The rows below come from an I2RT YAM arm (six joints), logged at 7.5 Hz.
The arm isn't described. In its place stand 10 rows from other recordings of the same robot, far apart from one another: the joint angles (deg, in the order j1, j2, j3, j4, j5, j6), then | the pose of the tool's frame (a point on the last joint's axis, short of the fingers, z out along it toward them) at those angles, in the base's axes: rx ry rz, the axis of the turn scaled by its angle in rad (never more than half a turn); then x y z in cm.
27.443 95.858 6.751 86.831 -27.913 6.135 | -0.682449, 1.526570, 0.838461, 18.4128, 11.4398, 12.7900
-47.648 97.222 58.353 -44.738 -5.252 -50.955 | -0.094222, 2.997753, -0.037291, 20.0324, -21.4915, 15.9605
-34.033 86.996 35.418 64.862 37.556 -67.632 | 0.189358, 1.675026, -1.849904, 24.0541, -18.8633, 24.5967
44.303 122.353 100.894 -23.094 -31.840 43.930 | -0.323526, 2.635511, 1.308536, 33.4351, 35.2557, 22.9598
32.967 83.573 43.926 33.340 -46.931 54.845 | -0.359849, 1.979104, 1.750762, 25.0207, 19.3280, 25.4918
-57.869 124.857 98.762 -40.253 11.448 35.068 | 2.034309, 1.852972, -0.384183, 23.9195, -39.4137, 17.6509
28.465 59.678 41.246 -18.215 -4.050 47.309 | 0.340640, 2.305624, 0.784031, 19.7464, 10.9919, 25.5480
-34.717 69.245 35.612 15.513 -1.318 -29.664 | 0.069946, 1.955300, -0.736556, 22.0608, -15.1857, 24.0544
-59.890 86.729 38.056 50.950 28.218 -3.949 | 1.135563, 1.233728, -1.238579, 14.4498, -28.2726, 23.6896
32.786 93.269 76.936 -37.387 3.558 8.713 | -0.500329, 2.469453, 0.219263, 29.6998, 18.8672, 27.7455
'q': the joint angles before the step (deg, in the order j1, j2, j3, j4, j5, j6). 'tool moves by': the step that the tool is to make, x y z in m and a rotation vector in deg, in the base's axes. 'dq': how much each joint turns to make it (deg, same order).
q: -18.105, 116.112, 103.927, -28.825, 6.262, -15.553
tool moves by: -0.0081, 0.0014, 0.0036, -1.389, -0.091, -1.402
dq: -0.002, -2.087, -2.390, 0.829, 1.904, -0.065
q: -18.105, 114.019, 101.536, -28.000, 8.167, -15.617
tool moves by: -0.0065, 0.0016, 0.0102, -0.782, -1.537, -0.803
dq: -0.002, -2.007, -1.074, 0.725, 0.786, 0.310
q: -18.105, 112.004, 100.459, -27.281, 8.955, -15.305
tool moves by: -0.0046, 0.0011, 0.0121, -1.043, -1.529, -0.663
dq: 0.018, -1.482, 0.088, 0.205, 0.854, 0.011
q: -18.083, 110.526, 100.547, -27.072, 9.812, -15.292
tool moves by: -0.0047, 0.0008, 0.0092, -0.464, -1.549, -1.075
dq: -0.025, -1.378, -0.309, 0.430, 0.822, 0.664
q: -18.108, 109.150, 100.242, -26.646, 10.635, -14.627
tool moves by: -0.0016, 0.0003, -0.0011, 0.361, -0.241, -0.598
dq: -0.009, -0.393, -0.777, 0.371, 0.236, 0.695
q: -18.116, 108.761, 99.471, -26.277, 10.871, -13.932
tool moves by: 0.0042, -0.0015, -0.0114, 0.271, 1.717, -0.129
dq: 0.006, 1.370, -0.163, -0.156, 0.273, -0.145
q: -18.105, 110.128, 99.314, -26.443, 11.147, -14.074
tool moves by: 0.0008, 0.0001, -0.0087, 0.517, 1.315, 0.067
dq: 0.038, 0.497, -0.814, -0.109, -0.074, 0.049
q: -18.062, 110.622, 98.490, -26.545, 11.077, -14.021
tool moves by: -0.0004, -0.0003, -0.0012, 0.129, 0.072, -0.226
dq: -0.046, -0.030, -0.265, 0.090, 0.078, 0.194
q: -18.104, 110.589, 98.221, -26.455, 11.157, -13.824
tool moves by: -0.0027, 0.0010, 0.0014, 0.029, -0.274, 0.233
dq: -0.006, -0.744, -0.780, 0.299, -0.257, -0.062
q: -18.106, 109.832, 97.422, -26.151, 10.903, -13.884
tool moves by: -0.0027, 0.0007, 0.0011, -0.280, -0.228, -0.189
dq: -0.001, -0.722, -0.834, 0.423, 0.268, -0.037
